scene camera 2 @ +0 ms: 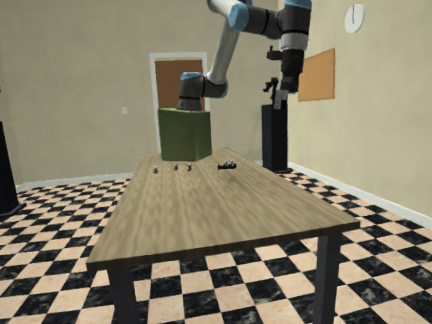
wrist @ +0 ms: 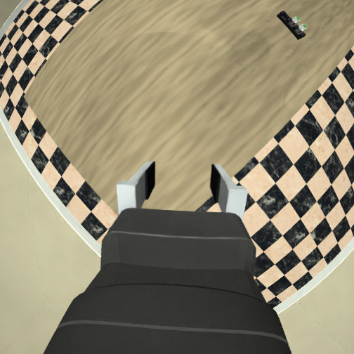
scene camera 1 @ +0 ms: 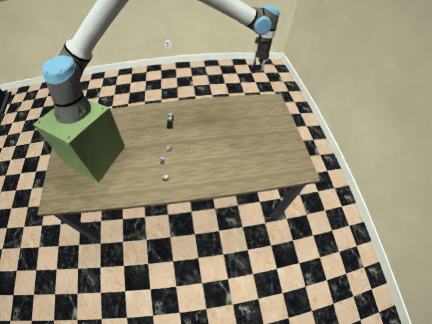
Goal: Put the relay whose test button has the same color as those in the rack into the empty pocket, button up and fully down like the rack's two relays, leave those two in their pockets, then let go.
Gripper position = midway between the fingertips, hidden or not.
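I can see my gripper (scene camera 2: 280,109), and the wrist view gives me the gripper (wrist: 182,174) as well.
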